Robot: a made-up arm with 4 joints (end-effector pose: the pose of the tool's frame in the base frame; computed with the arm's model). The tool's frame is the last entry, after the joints.
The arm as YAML. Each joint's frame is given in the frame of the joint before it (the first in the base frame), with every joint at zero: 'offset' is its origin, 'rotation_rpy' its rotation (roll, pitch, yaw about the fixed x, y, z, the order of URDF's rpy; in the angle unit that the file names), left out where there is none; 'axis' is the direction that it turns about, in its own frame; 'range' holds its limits. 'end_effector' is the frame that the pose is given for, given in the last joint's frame.
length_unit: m
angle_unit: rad
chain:
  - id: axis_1
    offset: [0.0, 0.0, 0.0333]
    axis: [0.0, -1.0, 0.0]
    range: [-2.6, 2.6]
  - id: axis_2
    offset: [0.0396, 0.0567, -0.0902]
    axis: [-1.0, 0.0, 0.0]
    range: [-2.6, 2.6]
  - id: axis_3
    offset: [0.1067, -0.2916, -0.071]
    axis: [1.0, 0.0, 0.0]
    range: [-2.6, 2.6]
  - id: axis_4
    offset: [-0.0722, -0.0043, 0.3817]
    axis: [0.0, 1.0, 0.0]
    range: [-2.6, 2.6]
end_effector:
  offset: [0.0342, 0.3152, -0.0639]
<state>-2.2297 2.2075 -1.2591 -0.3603</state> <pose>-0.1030 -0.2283 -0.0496 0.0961 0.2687 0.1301 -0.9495</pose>
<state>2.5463 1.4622 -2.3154 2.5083</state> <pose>-0.0321 -0.5409 0.0014 0.3126 -0.7762 -0.0059 0.5475</pose>
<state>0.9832 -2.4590 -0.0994 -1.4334</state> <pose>0.3190 -0.1795 -0.0084 0.1351 0.9012 -0.3563 -0.2064</pose>
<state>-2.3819 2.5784 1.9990 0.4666</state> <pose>0.0924 0.6948 -0.1742 0.1399 -0.1644 0.9481 0.2336</pose>
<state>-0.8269 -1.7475 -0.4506 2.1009</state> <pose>0.0295 -0.1082 0.0582 0.0850 0.4855 0.7925 0.3592</pose>
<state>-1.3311 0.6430 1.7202 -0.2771</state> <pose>0.4742 -0.3622 0.0211 0.7420 0.3559 0.4317 -0.3694</pose>
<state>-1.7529 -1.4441 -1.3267 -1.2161</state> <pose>0.0098 0.3532 -0.1169 0.9625 0.0051 0.2647 -0.0584</pose>
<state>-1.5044 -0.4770 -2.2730 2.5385</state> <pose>-0.6807 0.1653 -0.0217 0.2714 0.6798 -0.5610 0.3866</pose>
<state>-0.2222 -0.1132 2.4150 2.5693</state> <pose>-0.0679 -0.7192 -0.3159 0.0526 0.3688 0.2973 0.8791</pose>
